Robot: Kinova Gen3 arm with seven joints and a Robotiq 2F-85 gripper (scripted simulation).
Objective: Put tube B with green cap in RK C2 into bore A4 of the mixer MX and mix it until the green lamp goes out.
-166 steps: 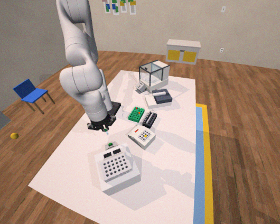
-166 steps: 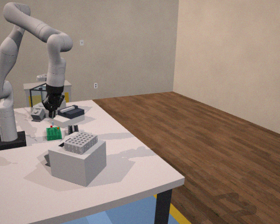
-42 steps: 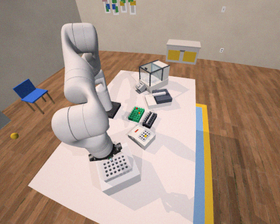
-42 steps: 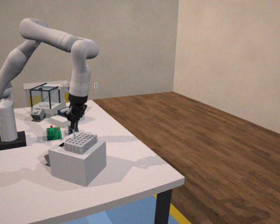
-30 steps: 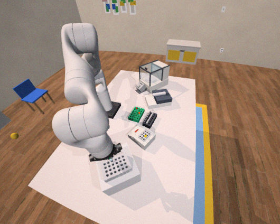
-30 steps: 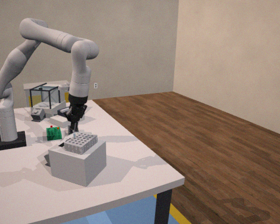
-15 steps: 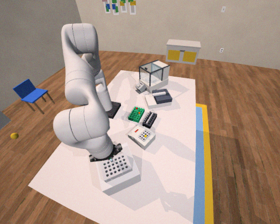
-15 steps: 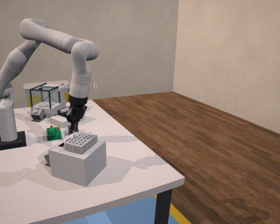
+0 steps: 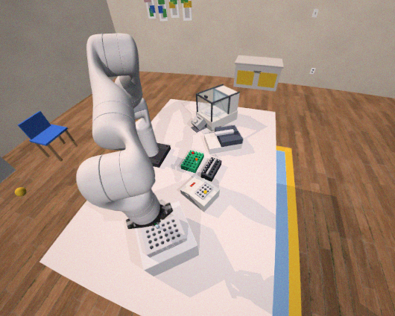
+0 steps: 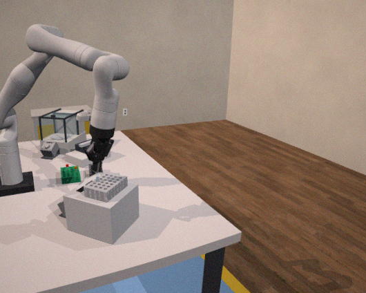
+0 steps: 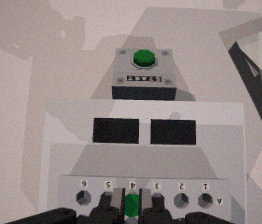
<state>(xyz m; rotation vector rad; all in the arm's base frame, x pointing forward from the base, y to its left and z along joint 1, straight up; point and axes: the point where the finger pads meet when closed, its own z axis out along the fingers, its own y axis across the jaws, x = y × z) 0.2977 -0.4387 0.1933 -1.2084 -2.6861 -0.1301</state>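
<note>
My hand is 70 mm above the grey shaking block, 20 mm short of it and 10 mm to the left of it. Round my hand: black magnet block 410 mm to the left, 200 mm below, 80 mm ahead; dry block 250 mm to the left, 190 mm below, 60 mm ahead; green start key 150 mm below, 120 mm to the left, 100 mm behind.
</note>
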